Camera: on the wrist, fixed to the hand. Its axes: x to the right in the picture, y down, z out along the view.
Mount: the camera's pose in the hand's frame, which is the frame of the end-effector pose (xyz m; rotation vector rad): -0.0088 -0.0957 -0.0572 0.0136 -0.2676 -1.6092
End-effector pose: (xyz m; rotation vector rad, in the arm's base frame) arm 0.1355 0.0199 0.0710 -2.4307 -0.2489 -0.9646
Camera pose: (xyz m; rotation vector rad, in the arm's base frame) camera 0.0624 0.0720 0.1377 1.7534 2.1997 0.9499
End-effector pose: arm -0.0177 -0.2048 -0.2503 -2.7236 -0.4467 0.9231
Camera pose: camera -0.0090 -0.1260 -0.1714 -1.3034 -2.0888 0.6527
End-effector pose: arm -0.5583 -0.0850 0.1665 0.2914 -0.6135 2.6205
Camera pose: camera -0.5130 0.0158 0.1493 0.7406 -0.2063 1.0336
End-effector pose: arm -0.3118 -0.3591 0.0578 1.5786 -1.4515 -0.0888
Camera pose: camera -0.2090 -0.3347 0.0210 2.3939 -0.0008 -1.2168
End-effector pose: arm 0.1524 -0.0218 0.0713 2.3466 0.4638 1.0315
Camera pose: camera 0.0944 0.0692 0.0421 1.2717 1.7444 -0.0822
